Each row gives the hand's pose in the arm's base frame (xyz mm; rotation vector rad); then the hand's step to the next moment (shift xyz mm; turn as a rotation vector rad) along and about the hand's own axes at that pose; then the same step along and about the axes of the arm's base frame.
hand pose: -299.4 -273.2 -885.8 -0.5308 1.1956 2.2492
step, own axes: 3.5 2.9 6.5 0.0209 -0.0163 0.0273
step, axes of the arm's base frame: -5.1 5.1 3.3 -0.0087 0.0362 -0.0076
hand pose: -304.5 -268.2 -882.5 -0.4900 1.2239 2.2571
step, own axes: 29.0 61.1 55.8 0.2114 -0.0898 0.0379
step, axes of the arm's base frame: -63.4 27.4 54.0 -0.1176 0.1304 -0.1529
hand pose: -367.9 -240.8 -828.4 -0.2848 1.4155 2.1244
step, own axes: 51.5 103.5 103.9 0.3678 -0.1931 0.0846
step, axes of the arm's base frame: -86.6 81.6 100.0 -0.1814 0.2539 -0.2869
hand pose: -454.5 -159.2 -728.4 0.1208 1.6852 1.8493
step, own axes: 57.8 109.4 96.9 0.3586 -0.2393 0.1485
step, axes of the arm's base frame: -42.9 114.2 99.1 -0.1269 0.3042 -0.3151
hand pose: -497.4 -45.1 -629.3 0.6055 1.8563 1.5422
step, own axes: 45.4 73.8 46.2 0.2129 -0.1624 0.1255
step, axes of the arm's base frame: -1.5 78.5 59.0 -0.0472 0.2019 -0.2109
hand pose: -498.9 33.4 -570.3 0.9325 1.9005 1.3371
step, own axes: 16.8 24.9 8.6 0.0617 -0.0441 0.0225
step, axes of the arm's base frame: 2.5 24.2 19.7 -0.0244 0.0521 -0.0543
